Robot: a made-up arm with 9 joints. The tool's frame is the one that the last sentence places.
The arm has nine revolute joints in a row. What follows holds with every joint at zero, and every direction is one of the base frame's.
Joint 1 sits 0.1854 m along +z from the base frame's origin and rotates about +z.
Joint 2 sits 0.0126 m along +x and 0.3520 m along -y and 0.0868 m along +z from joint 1 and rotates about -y.
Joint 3 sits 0.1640 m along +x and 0.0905 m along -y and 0.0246 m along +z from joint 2 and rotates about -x.
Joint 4 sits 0.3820 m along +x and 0.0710 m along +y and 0.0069 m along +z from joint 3 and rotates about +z.
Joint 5 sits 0.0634 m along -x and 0.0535 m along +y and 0.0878 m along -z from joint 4 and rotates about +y.
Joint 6 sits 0.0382 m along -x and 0.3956 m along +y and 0.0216 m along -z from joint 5 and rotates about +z.
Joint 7 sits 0.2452 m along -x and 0.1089 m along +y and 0.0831 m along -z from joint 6 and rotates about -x.
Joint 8 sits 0.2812 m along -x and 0.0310 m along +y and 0.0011 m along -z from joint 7 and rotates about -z.
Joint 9 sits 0.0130 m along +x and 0.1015 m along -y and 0.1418 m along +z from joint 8 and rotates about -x.
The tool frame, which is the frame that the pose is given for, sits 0.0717 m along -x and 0.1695 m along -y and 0.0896 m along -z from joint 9; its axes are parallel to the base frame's.
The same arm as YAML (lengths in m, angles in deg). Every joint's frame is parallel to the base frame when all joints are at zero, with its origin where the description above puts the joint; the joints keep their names.
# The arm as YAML. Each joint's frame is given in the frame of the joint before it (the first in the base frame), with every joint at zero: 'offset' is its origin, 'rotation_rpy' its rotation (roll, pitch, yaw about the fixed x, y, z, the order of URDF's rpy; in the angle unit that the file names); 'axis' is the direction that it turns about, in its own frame. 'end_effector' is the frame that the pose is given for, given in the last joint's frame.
length_unit: m
angle_unit: deg
chain:
  - id: joint 1
    offset: [0.0, 0.0, 0.1854]
    rotation_rpy: [0.0, 0.0, 0.0]
    axis: [0.0, 0.0, 1.0]
  - id: joint 2
    offset: [0.0126, -0.352, 0.0868]
    rotation_rpy: [0.0, 0.0, 0.0]
    axis: [0.0, -1.0, 0.0]
  - id: joint 3
    offset: [0.164, -0.0905, 0.0246]
    rotation_rpy: [0.0, 0.0, 0.0]
    axis: [-1.0, 0.0, 0.0]
  - id: joint 4
    offset: [0.382, 0.071, 0.0069]
    rotation_rpy: [0.0, 0.0, 0.0]
    axis: [0.0, 0.0, 1.0]
  - id: joint 5
    offset: [-0.0634, 0.0535, -0.0878]
    rotation_rpy: [0.0, 0.0, 0.0]
    axis: [0.0, 1.0, 0.0]
  - id: joint 6
    offset: [-0.0382, 0.3956, -0.0216]
    rotation_rpy: [0.0, 0.0, 0.0]
    axis: [0.0, 0.0, 1.0]
  - id: joint 7
    offset: [-0.2452, 0.1089, -0.0831]
    rotation_rpy: [0.0, 0.0, 0.0]
    axis: [-1.0, 0.0, 0.0]
  - id: joint 8
    offset: [-0.2812, 0.031, -0.0011]
    rotation_rpy: [0.0, 0.0, 0.0]
    axis: [0.0, 0.0, -1.0]
  - id: joint 9
    offset: [0.013, -0.1015, 0.1418]
    rotation_rpy: [0.0, 0.0, 0.0]
    axis: [-1.0, 0.0, 0.0]
end_effector:
  offset: [-0.0717, -0.1695, -0.0896]
  rotation_rpy: [0.0, 0.0, 0.0]

